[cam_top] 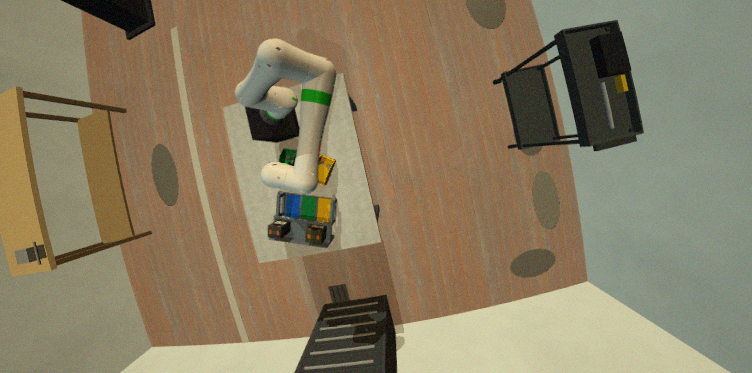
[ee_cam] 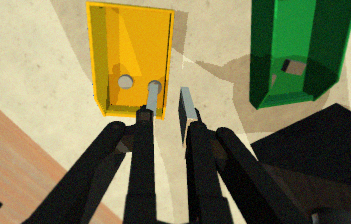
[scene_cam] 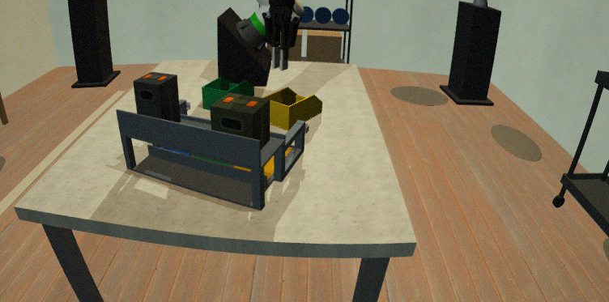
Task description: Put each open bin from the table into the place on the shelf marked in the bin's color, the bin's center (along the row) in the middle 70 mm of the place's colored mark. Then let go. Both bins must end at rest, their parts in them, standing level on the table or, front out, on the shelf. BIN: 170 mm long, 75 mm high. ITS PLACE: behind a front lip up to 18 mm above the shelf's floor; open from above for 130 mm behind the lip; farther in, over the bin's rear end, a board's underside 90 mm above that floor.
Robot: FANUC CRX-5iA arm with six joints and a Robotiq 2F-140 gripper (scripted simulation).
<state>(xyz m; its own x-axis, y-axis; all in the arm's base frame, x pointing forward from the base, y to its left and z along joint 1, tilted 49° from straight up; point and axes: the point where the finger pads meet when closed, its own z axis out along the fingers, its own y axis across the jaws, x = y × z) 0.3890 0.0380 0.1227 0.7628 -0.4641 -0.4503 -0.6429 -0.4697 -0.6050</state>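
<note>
The yellow bin is 30 mm ahead of my hand, 40 mm to the left of it and 140 mm below it. Round my hand: green bin 90 mm behind, 170 mm to the right, 140 mm below.
</note>
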